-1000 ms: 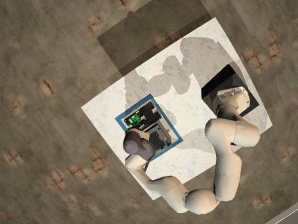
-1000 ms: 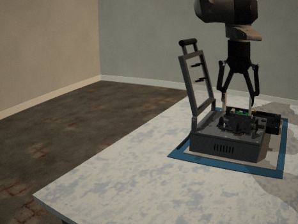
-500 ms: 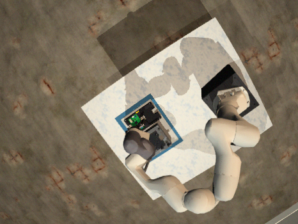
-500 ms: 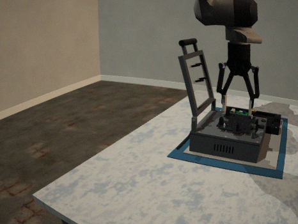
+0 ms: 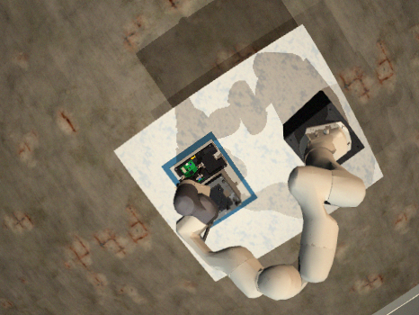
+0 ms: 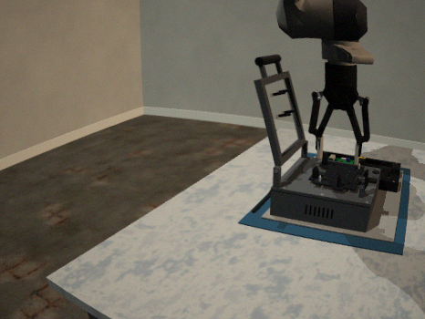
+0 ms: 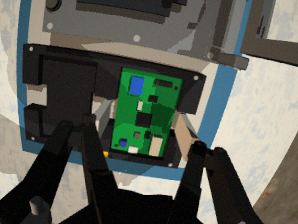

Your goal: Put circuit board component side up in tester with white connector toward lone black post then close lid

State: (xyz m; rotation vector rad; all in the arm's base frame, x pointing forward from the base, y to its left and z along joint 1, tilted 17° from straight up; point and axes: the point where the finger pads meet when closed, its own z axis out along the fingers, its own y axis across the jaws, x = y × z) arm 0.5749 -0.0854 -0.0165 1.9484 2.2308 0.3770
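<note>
Right now the green circuit board is 20 mm below my hand. From my hand the other things lie so: tester nest 60 mm behind, 170 mm to the left, 30 mm above; then tester lid 60 mm ahead, 180 mm to the left, 140 mm above.
</note>
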